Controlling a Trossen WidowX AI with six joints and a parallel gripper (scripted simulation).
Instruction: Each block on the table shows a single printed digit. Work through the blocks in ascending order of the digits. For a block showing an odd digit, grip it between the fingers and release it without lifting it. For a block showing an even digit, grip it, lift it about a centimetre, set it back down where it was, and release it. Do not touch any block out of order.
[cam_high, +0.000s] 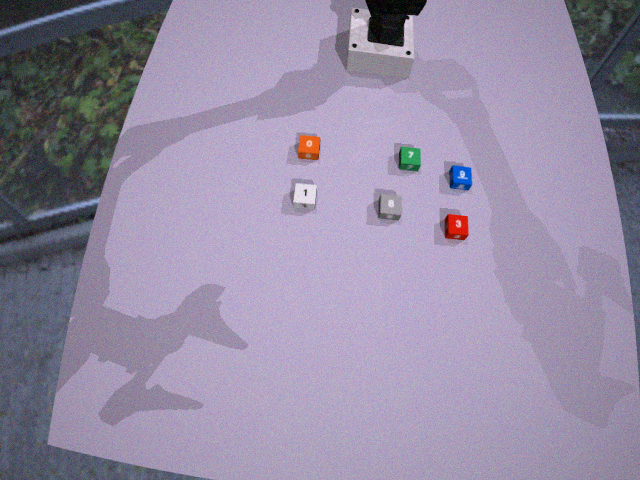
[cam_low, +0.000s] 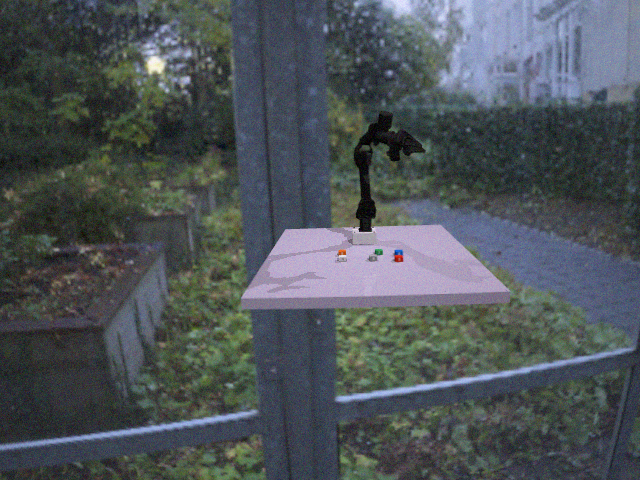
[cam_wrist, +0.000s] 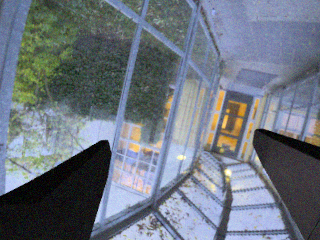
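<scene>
My gripper tip is now 440 mm above the orange block, 350 mm to the left of it and 70 mm past it. Round my gripper tip: green block 440 mm below, 190 mm to the right, 70 mm behind; then blue block 440 mm below, 100 mm to the right, 50 mm behind; then red block 440 mm below, 110 mm to the right, 40 mm ahead.
</scene>
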